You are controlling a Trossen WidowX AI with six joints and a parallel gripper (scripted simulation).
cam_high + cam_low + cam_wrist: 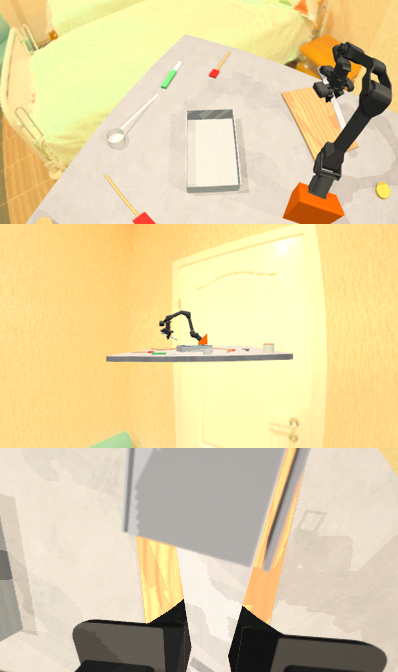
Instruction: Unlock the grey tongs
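The wooden board lies 110 mm below my gripper tip and 10 mm to the left of it. From my gripper tip the other things lie so: roasting tin (360 mm to the left, 320 mm ahead, 90 mm below).
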